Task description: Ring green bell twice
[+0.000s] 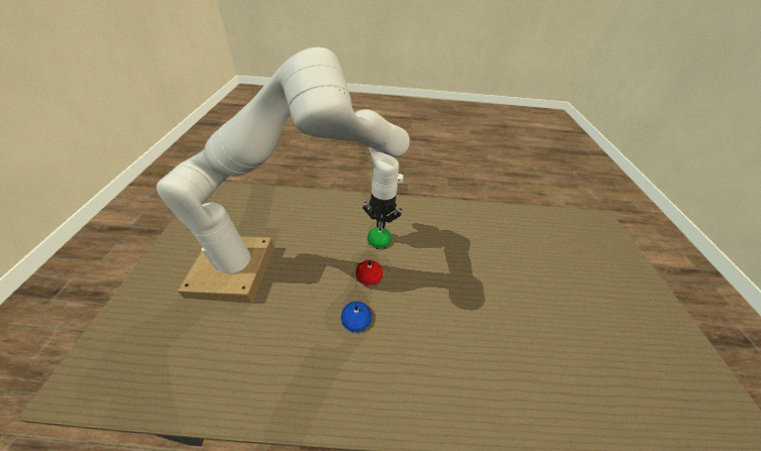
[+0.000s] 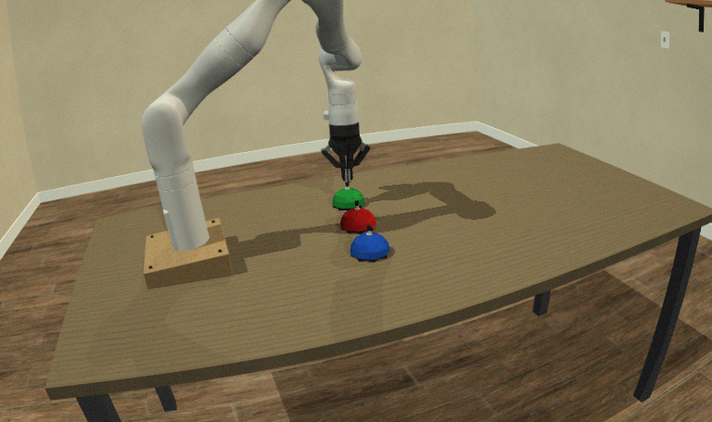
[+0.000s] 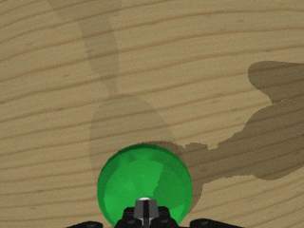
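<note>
The green bell is 4 cm below my hand. The rest, counted from my hand: red bell: 4 cm behind, 14 cm to the right, 4 cm below; blue bell: 8 cm behind, 28 cm to the right, 4 cm below.
</note>
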